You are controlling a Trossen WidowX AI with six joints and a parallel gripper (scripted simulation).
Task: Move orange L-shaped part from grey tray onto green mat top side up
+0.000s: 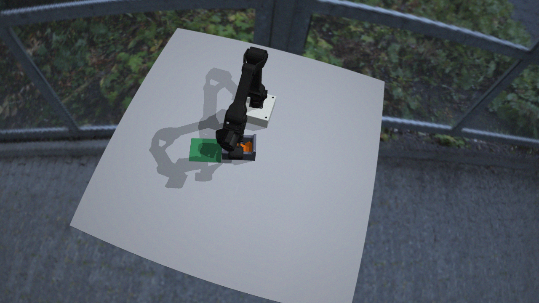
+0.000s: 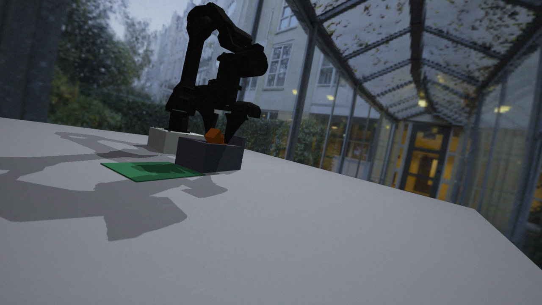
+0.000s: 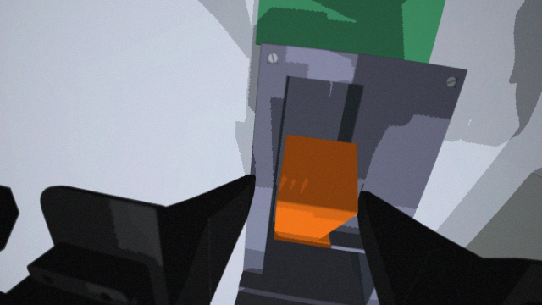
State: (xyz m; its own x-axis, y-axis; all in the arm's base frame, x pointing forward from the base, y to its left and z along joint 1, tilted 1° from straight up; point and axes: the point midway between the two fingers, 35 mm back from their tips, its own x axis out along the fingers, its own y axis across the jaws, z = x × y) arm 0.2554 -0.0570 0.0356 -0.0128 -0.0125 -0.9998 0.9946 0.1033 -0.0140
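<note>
Now: gripper tip 2 cm past the orange L-shaped part, 3 cm to the right of it and 3 cm above it. Round my gripper tip: green mat 15 cm to the right, 8 cm below.
</note>
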